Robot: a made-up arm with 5 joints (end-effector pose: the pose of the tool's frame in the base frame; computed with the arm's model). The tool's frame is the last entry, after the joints.
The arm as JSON. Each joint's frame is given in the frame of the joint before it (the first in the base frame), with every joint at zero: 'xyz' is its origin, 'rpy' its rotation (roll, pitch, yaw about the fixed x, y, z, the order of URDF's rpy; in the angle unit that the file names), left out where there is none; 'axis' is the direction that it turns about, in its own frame. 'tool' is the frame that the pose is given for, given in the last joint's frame.
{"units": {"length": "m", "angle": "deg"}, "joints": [
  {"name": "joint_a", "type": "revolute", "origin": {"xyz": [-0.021, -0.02, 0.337]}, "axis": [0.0, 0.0, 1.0]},
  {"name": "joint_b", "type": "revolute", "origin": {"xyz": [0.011, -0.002, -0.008]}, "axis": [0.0, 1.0, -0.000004]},
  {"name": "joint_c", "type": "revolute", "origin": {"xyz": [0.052, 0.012, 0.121]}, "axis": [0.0, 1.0, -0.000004]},
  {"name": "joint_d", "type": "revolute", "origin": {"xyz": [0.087, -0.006, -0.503]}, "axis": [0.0, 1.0, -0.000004]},
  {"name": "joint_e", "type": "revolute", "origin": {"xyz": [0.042, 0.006, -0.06]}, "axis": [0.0, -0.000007, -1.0]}
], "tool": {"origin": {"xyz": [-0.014, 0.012, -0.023], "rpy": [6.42, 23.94, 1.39]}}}
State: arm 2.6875 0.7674 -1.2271 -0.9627 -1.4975
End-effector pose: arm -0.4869 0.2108 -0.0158 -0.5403 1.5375 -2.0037
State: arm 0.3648 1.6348 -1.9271 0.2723 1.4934
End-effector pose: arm 0.3543 0.1500 -0.2692 0.3464 0.3011 -1.1052
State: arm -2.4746 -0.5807 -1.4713 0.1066 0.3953
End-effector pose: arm -0.3650 -0.3245 0.8304 -1.6118 -1.1805 -1.8770
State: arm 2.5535 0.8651 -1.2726 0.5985 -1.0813
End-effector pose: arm -0.3761 0.2129 -0.1456 0.7512 -0.1880 -2.5223
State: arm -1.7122 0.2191 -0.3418 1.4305 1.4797
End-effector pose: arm -0.0201 -0.1914 -0.1252 -0.6695 -1.5657 2.2772
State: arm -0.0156 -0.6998 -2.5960 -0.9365 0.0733
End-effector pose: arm -0.2980 0.0073 0.9514 0.0209 2.4618 -0.1888
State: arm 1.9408 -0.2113 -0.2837 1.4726 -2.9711
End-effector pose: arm -0.1303 0.2735 -0.0341 -0.1613 -0.6224 -1.2444
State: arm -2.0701 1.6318 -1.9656 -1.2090 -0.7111
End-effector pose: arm -0.2321 -0.4279 -0.1558 -1.2652 -0.0684 -1.3314
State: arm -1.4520 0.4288 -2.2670 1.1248 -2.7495
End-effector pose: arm 0.0512 -0.6792 0.6044 -0.8278 0.7931 1.0689
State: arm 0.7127 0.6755 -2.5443 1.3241 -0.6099
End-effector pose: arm 0.4599 0.4112 0.5630 -0.1497 -0.1580 1.2772
